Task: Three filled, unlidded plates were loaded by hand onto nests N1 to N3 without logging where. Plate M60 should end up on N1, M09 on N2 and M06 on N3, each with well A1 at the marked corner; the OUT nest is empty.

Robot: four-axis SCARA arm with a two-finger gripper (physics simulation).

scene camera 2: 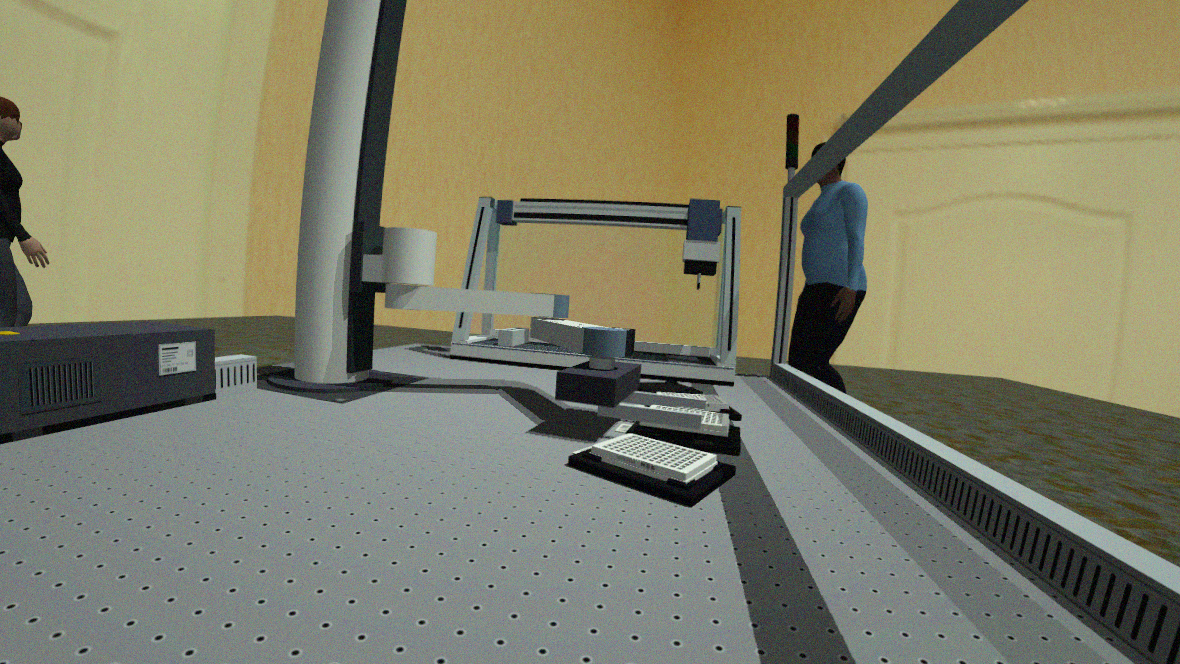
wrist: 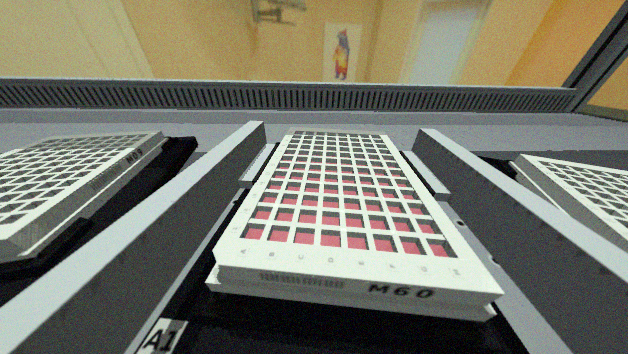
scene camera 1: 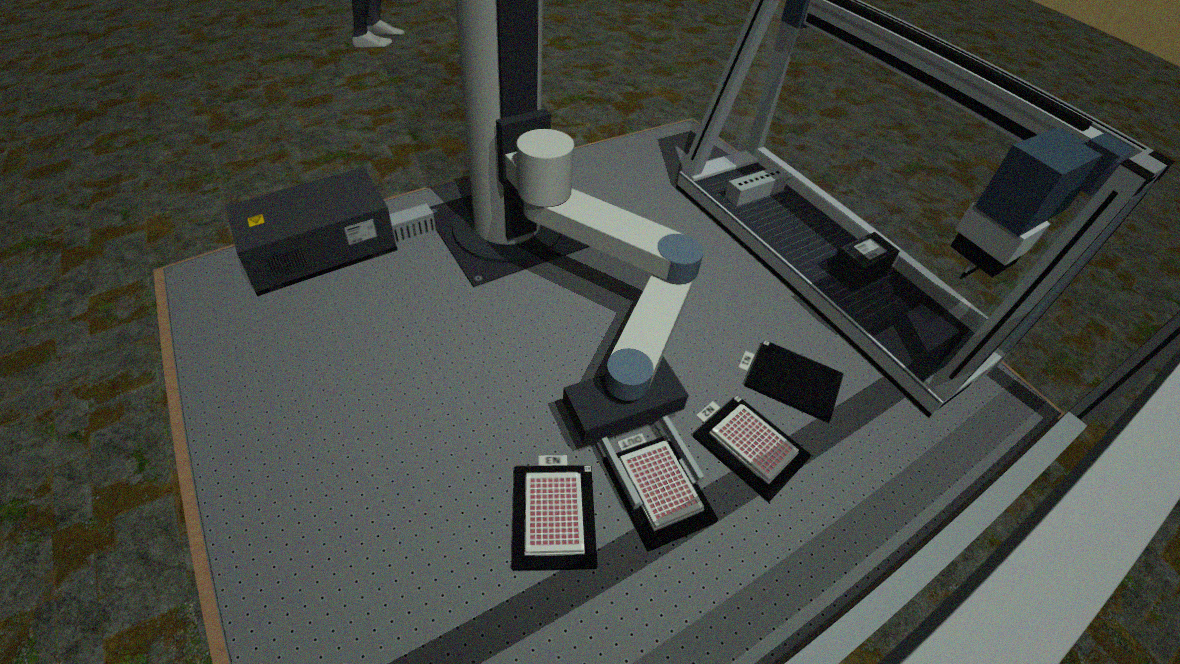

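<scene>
My gripper is shut on plate M60, its pads against the long sides. M60 is level, seemingly slightly above the OUT nest; its A1 corner is near left in the wrist view, on the side of the nest's A1 mark. Plate M09 sits on nest N2. A third filled plate sits on nest N3; I cannot read its label surely. Nest N1 is empty.
A gantry frame with a dark deck stands beyond N1. A dark box stands at the table's back left, near the arm's column. A slotted rail runs along the front edge.
</scene>
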